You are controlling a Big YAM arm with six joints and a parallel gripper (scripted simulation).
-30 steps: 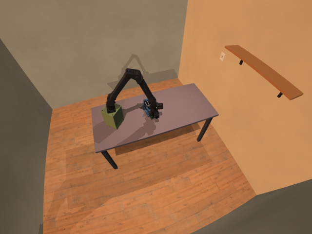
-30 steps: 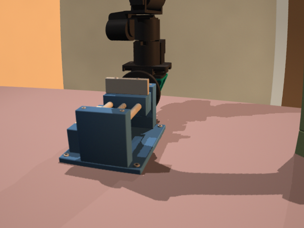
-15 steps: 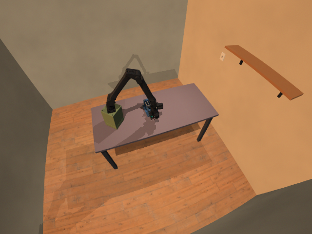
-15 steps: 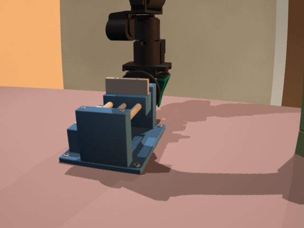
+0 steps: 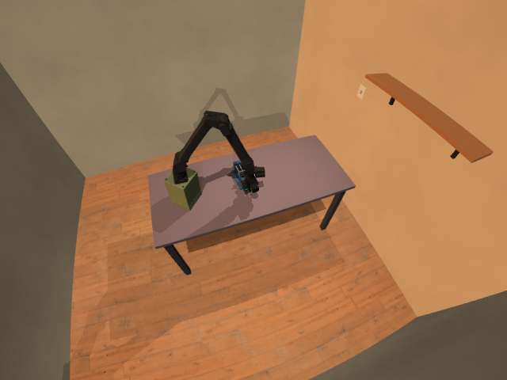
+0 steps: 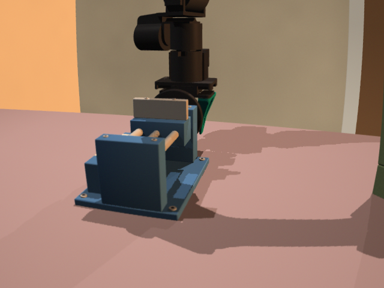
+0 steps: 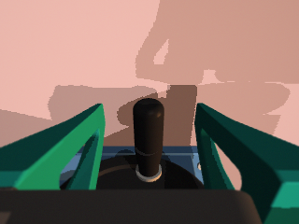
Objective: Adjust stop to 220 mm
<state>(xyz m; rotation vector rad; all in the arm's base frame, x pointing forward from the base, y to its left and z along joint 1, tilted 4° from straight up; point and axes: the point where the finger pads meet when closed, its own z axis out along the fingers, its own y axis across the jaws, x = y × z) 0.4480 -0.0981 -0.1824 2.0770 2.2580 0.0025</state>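
Right now my hand is 1 cm to the right of the black crank handle. The rest, counted from my hand: grey stop plate (12 cm to the left, 5 cm above, 1 cm ahead).
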